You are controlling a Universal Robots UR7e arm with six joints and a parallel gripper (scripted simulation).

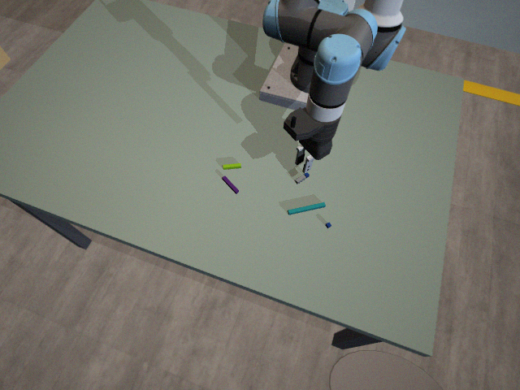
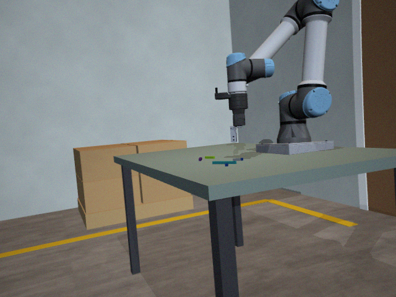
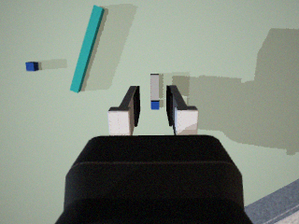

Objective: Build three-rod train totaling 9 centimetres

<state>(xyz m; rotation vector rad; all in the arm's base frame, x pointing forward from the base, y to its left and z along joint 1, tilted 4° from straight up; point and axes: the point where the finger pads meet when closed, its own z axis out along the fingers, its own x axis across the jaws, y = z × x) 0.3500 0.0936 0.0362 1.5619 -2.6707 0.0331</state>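
My gripper is now 190 mm to the left of the lime rod, 90 mm above it and 40 mm short of it. Also, from my hand: purple rod (170 mm to the right, 90 mm below, 90 mm ahead); then turquoise rod (90 mm below, 70 mm ahead, 50 mm to the left); then grey rod (90 mm below).
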